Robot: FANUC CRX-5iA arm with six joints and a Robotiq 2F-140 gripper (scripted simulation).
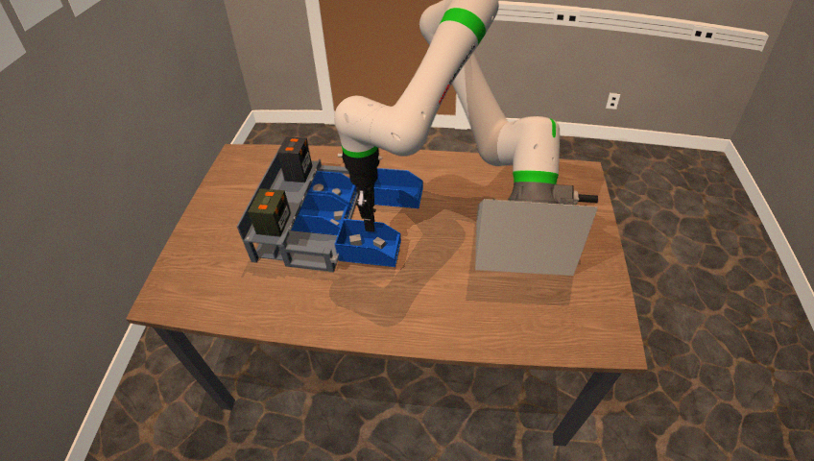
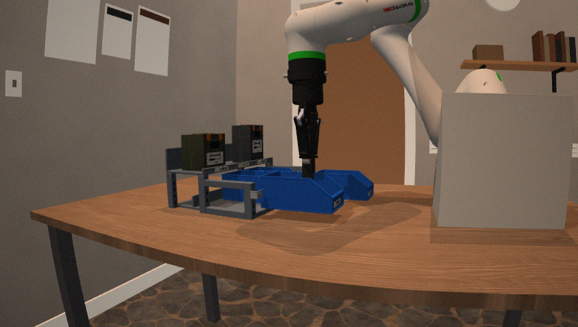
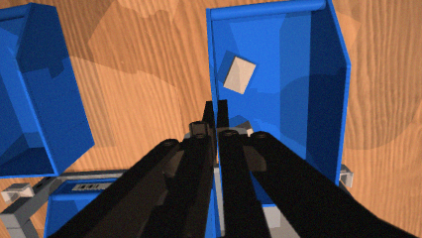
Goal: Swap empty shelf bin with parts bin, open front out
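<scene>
Now: hand 60 mm above the tan part, 30 mm past it and 20 mm to the right of it. Round my hand: black box: 280 mm ahead, 190 mm to the right, 60 mm above; grey shelf: 210 mm ahead, 70 mm to the right, 30 mm below.
</scene>
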